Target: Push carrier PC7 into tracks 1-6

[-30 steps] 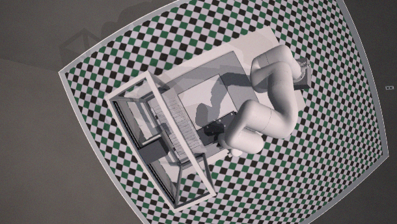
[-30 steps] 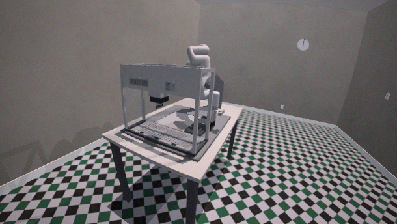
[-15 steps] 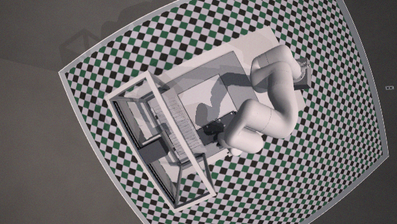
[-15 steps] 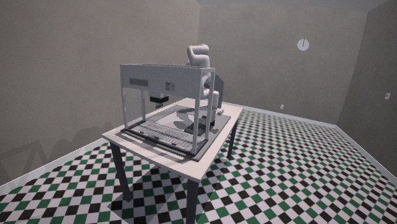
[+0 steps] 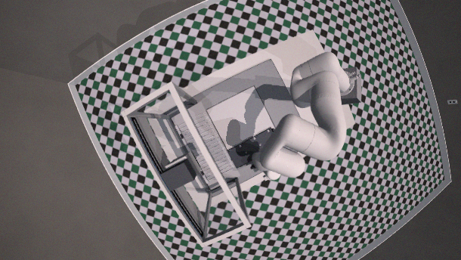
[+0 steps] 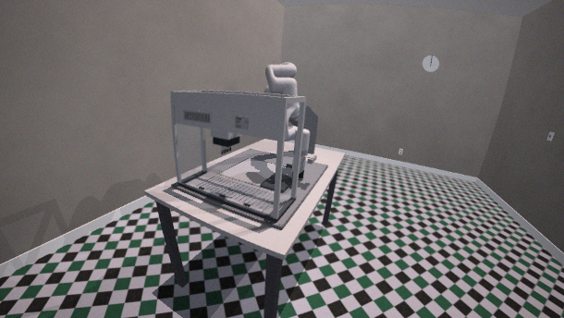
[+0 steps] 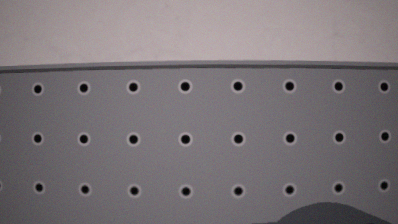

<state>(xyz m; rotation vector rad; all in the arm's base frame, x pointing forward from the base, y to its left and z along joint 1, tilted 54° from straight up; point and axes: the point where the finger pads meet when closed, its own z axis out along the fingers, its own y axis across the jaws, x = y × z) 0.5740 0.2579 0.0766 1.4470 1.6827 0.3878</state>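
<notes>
My hand is 8 cm to the left of the carrier PC7.
</notes>
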